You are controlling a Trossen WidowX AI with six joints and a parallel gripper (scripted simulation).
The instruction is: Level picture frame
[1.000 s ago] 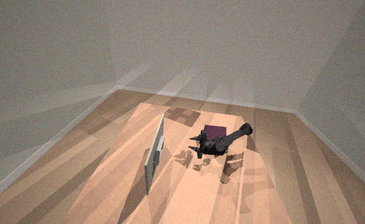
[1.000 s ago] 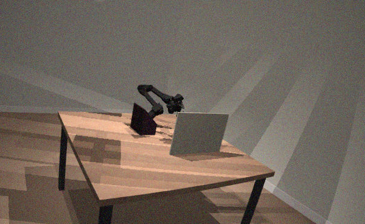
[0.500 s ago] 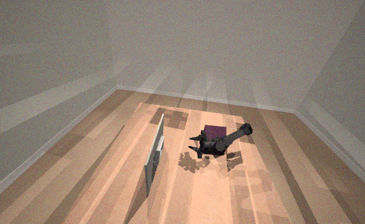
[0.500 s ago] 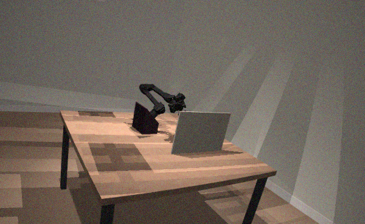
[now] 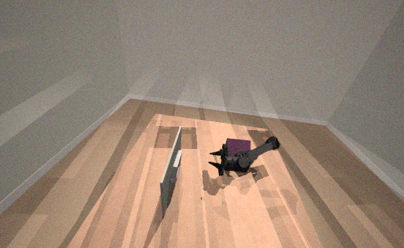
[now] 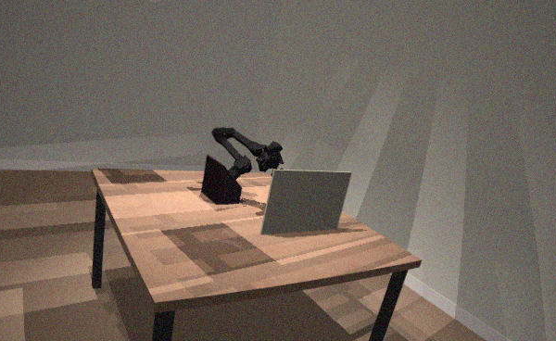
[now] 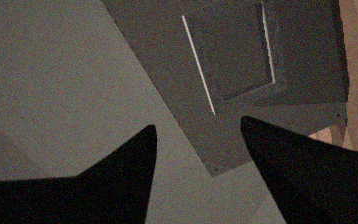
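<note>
The picture frame is 20 cm ahead of my gripper tip and 8 cm below it. The rest, counted from my gripper tip: grey wall panel 21 cm ahead, 9 cm below.
</note>
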